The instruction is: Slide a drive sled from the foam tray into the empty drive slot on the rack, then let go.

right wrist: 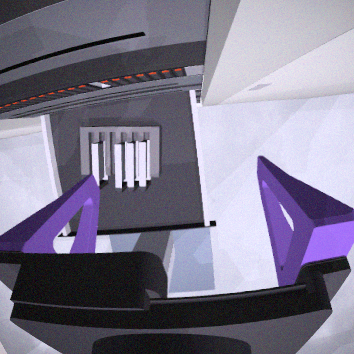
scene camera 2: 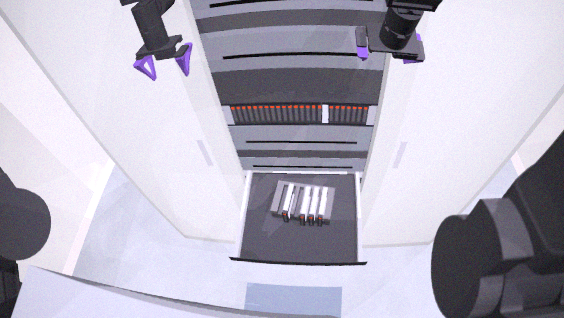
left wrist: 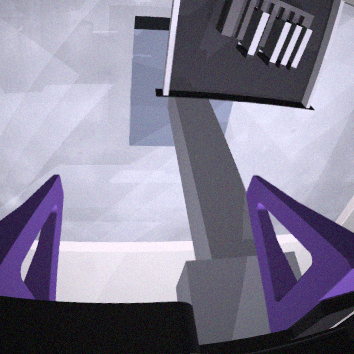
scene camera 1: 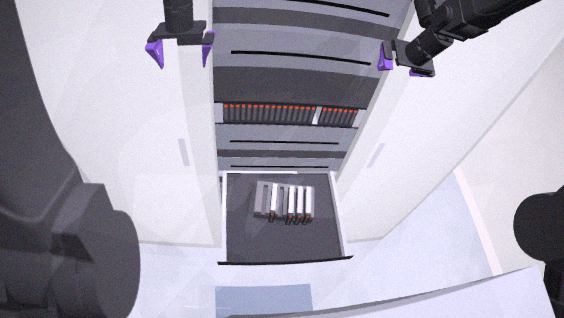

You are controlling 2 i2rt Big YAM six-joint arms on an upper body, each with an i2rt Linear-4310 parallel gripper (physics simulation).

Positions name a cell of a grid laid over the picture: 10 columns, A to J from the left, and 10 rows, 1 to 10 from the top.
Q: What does the left gripper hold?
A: Nothing.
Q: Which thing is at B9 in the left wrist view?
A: The left gripper.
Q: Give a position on a dark shelf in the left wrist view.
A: F2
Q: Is the right gripper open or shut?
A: Open.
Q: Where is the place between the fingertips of the left gripper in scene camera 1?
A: D3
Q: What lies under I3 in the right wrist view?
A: A white cabinet doors.
